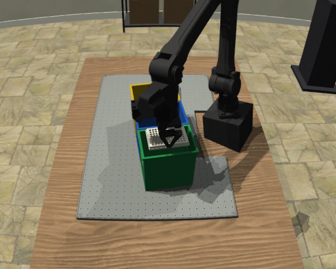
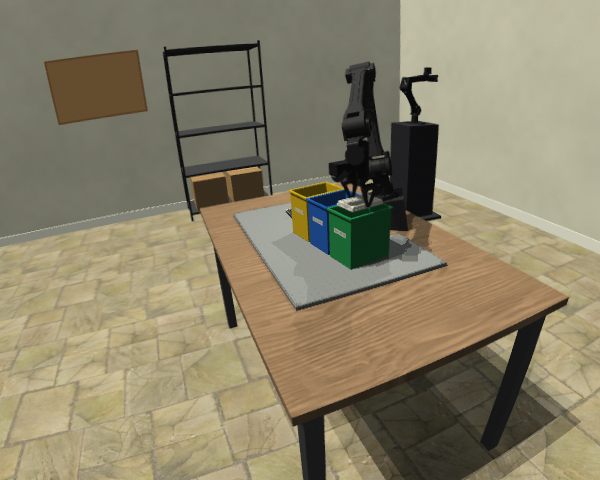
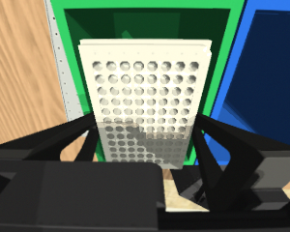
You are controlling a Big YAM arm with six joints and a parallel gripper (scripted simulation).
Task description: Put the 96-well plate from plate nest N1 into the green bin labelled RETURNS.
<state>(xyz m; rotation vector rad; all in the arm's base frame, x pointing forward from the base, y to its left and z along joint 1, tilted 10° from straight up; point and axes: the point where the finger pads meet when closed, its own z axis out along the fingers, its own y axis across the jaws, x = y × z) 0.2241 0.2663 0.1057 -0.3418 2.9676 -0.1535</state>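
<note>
Right now my hand is right at the 96-well plate. Round my hand: yellow bin: 60 mm ahead, 260 mm to the right, 110 mm below; then green bin: 110 mm below; then blue bin: 30 mm ahead, 130 mm to the right, 110 mm below.
</note>
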